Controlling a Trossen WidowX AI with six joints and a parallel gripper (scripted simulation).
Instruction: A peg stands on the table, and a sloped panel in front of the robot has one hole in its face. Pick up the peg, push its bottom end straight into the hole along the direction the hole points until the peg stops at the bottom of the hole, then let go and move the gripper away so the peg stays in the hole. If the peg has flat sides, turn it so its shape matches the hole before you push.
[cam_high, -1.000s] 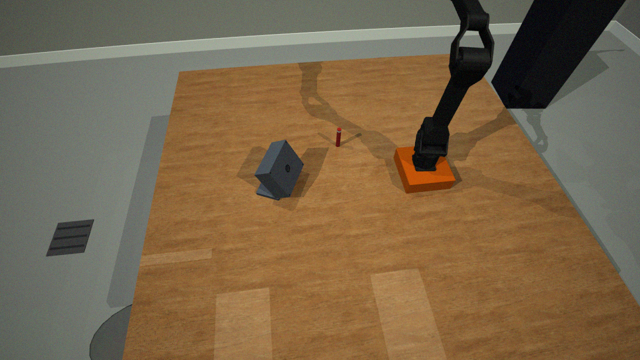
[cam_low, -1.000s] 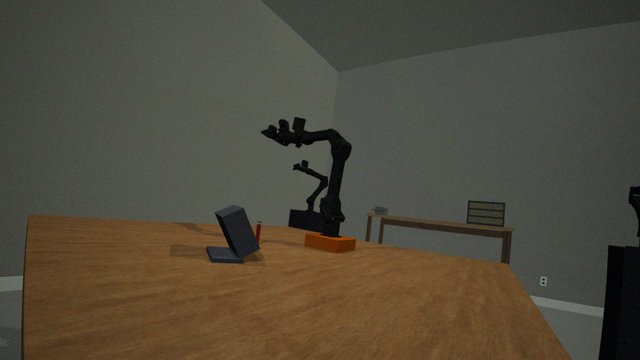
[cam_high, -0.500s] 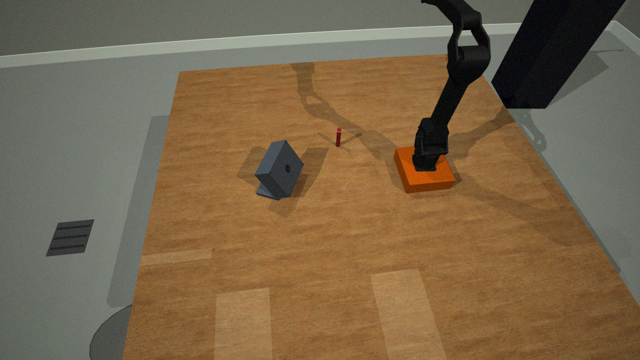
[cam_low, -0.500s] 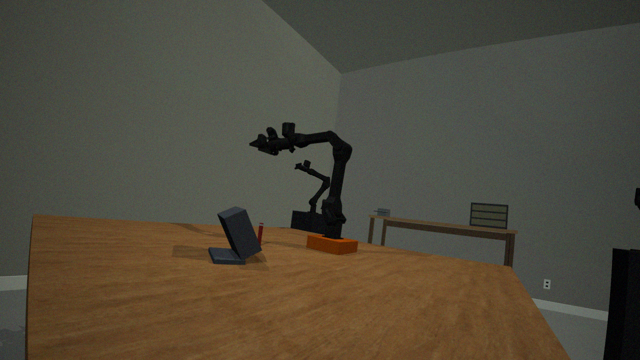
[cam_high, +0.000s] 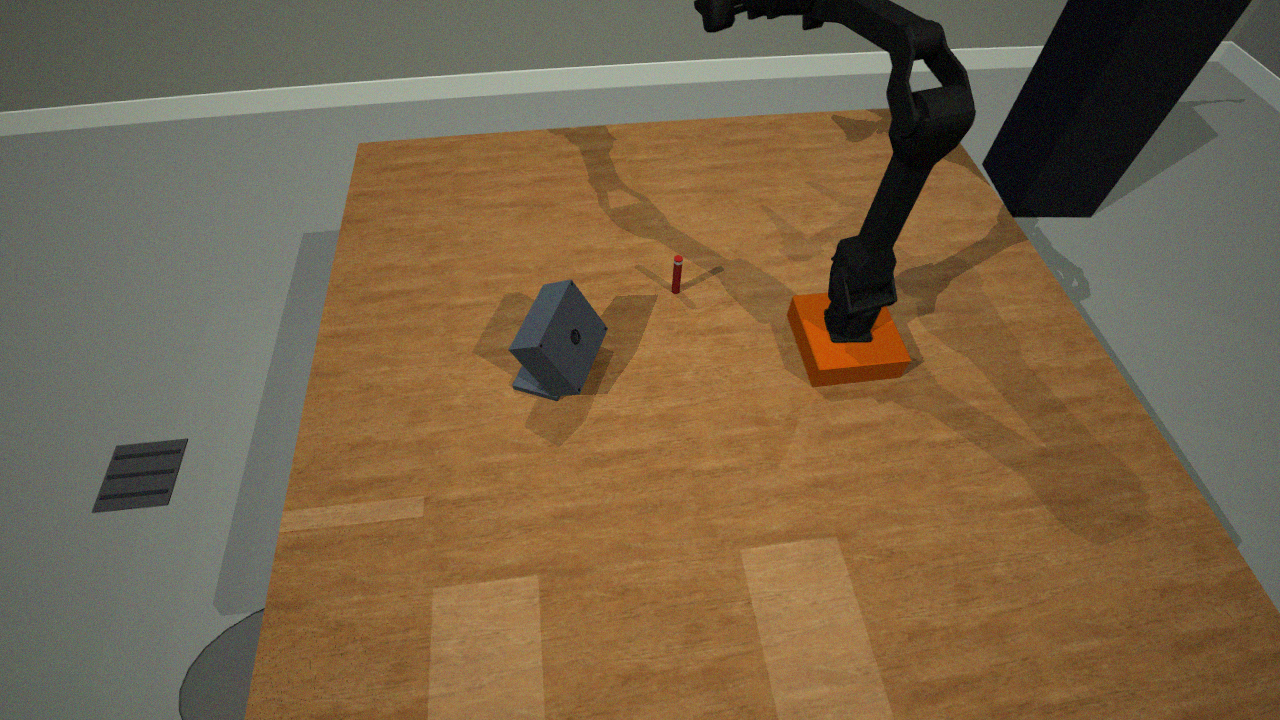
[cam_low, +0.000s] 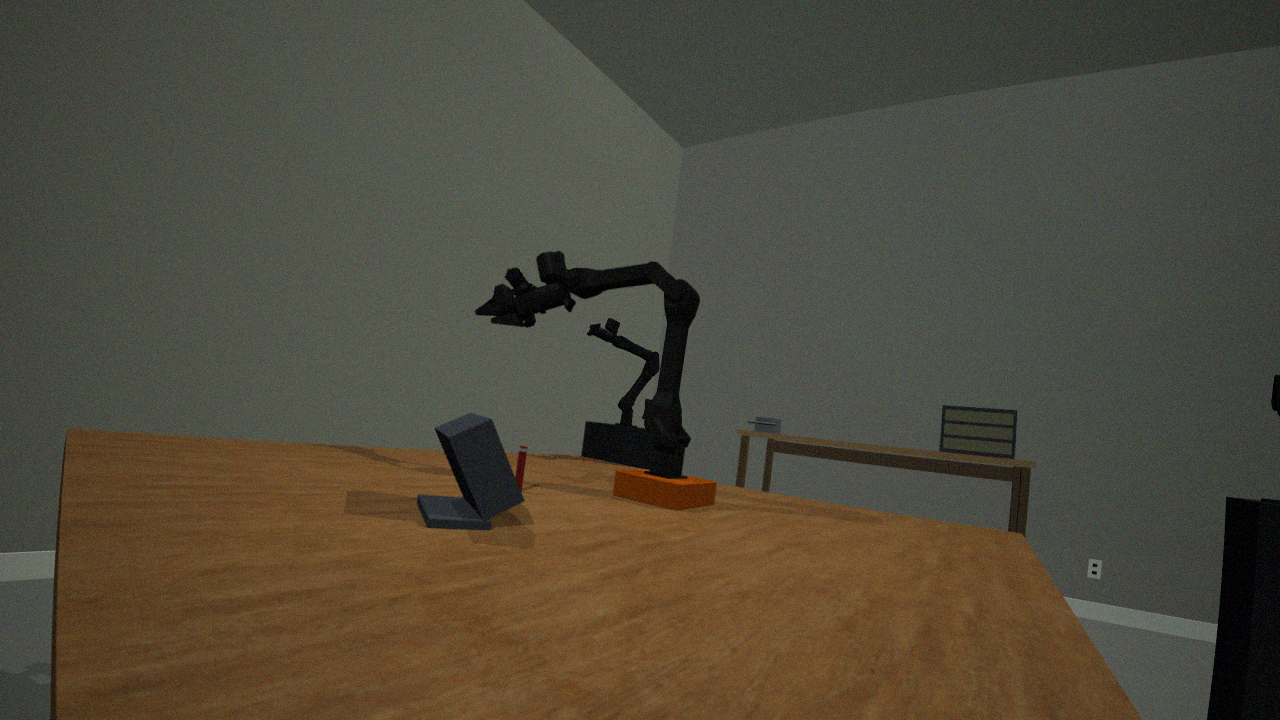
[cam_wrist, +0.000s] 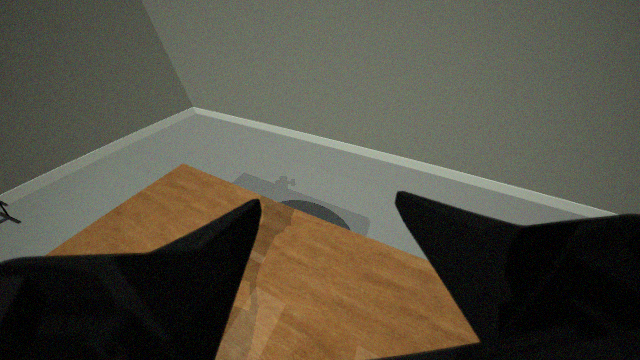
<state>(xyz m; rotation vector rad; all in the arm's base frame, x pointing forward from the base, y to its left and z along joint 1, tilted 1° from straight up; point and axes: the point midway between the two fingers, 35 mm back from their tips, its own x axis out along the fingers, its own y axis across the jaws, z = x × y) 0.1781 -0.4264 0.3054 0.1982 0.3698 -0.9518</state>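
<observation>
Right now the red peg is 7 cm ahead of my gripper tip, 33 cm to the left of it and 29 cm below it. The rest, counted from my gripper tip: sloped panel 25 cm ahead, 48 cm to the left, 27 cm below; then panel foot 28 cm ahead, 48 cm to the left, 34 cm below.
</observation>
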